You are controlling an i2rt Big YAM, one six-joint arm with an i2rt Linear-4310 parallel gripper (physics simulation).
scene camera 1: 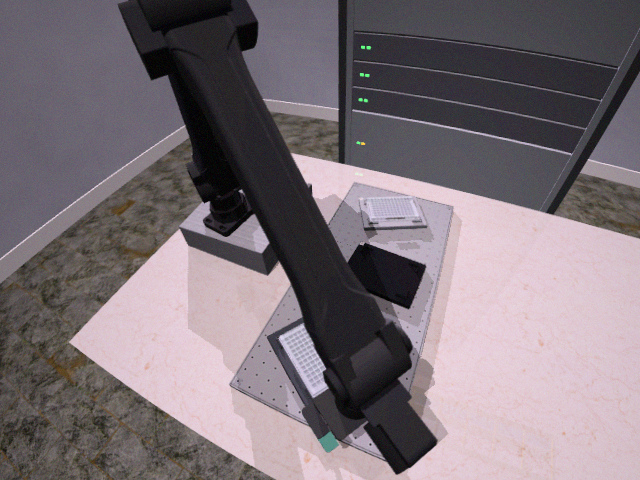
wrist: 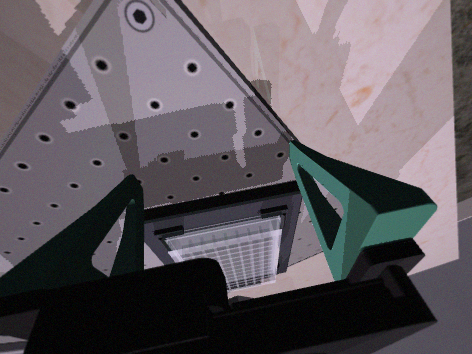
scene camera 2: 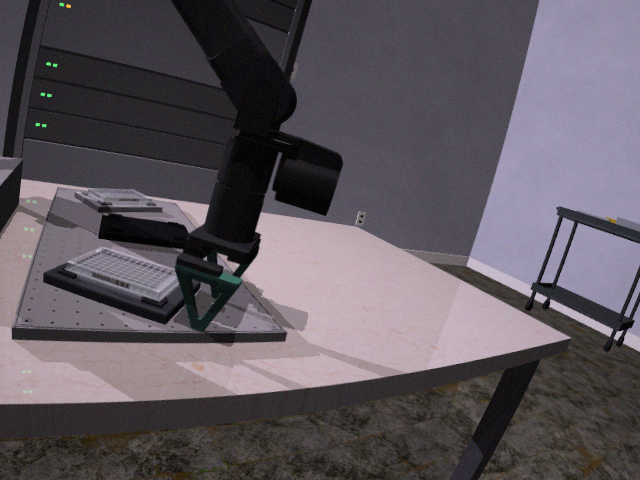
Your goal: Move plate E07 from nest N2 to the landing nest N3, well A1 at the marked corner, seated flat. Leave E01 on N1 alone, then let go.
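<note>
A clear gridded plate [scene camera 1: 302,356] [scene camera 2: 121,271] [wrist: 245,250] lies on the near dark nest [scene camera 1: 288,364] [scene camera 2: 103,298] [wrist: 225,207] and looks flat; its label is too blurred to read surely. A second clear plate [scene camera 1: 392,208] [scene camera 2: 121,195] sits on the far light-grey nest [scene camera 1: 398,225] [scene camera 2: 129,209]. The middle black nest [scene camera 1: 392,273] [scene camera 2: 144,230] bears no plate. My gripper [scene camera 2: 205,311] [wrist: 213,165] is open and empty, its green fingers apart beside the near nest's end, above the perforated board. In scene camera 1 the arm hides part of the near plate and most of the gripper.
The perforated board [scene camera 1: 258,372] [scene camera 2: 46,304] [wrist: 165,85] carries all three nests on the pale table [scene camera 1: 516,310] [scene camera 2: 361,310]. The arm's grey base block [scene camera 1: 227,253] stands to the left in scene camera 1. A dark rack [scene camera 1: 444,170] stands behind the table.
</note>
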